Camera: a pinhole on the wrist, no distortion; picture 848 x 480 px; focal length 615.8 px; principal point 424.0 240.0 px. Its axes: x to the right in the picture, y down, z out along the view. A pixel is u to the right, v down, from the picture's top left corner.
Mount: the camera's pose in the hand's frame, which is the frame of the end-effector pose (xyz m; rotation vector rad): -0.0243 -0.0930 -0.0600 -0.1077 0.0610 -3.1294
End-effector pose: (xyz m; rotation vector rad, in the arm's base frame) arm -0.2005 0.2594 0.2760 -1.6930 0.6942 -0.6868
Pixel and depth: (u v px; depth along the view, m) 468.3 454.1 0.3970
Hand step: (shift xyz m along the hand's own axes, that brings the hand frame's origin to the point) -0.0243 -0.2466 0.3323
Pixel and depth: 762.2 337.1 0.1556
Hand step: -0.0986 -0.1245 0.1000
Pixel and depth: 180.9 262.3 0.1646
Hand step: 0.0519 -0.1046 0.0994
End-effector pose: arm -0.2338 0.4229 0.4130 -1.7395 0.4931 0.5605
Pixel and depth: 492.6 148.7 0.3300
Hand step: -0.0386 -0.0573 0.2734
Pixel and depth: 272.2 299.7 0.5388
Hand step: 0.1458 -0.1645 0.4660
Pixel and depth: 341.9 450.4 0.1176
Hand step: -0.0002 -0.1375 0.0546
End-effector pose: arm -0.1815 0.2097 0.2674 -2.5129 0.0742 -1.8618
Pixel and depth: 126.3 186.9 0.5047
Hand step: 0.2535 -0.0663 0.4281
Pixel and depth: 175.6 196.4 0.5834
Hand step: 0.2503 -0.0716 0.5071
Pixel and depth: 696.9 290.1 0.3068
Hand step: -0.1386 -0.1313 0.2542
